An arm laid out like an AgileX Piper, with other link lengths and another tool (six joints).
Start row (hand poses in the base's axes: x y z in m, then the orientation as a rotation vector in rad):
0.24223, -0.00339, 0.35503, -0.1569, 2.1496, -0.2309
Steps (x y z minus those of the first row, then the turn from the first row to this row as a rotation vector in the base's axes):
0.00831, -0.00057, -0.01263, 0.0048, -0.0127, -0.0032
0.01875, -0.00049, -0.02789, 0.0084, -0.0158, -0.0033
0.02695, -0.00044, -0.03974, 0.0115, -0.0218, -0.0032
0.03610, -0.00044, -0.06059, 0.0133, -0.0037, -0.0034
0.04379, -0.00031, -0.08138, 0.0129, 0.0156, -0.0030
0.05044, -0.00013, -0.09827, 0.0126, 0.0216, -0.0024
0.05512, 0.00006, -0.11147, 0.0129, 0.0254, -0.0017
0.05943, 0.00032, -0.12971, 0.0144, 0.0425, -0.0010
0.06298, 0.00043, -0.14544, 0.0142, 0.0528, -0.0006
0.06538, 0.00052, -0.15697, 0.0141, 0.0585, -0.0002
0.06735, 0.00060, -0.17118, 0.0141, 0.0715, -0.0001
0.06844, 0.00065, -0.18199, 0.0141, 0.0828, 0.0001
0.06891, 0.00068, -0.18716, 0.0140, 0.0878, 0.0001
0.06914, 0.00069, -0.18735, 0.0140, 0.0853, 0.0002
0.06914, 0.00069, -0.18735, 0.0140, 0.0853, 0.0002
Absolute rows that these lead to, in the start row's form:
0.25054, -0.00396, 0.34240, -0.1489, 2.1378, -0.2280
0.26098, -0.00388, 0.32714, -0.1462, 2.1350, -0.2243
0.26918, -0.00383, 0.31529, -0.1437, 2.1293, -0.2211
0.27833, -0.00383, 0.29444, -0.1451, 2.1474, -0.2187
0.28602, -0.00370, 0.27365, -0.1485, 2.1665, -0.2182
0.29267, -0.00352, 0.25676, -0.1502, 2.1724, -0.2179
0.29735, -0.00333, 0.24356, -0.1513, 2.1761, -0.2170
0.30166, -0.00307, 0.22532, -0.1537, 2.1931, -0.2144
0.30521, -0.00296, 0.20959, -0.1557, 2.2033, -0.2139
0.30761, -0.00287, 0.19806, -0.1571, 2.2089, -0.2136
0.30958, -0.00279, 0.18385, -0.1591, 2.2218, -0.2130
0.31067, -0.00274, 0.17304, -0.1609, 2.2329, -0.2124
0.31114, -0.00271, 0.16787, -0.1617, 2.2379, -0.2123
0.31137, -0.00270, 0.16768, -0.1615, 2.2354, -0.2124
0.31137, -0.00270, 0.16768, -0.1615, 2.2354, -0.2124

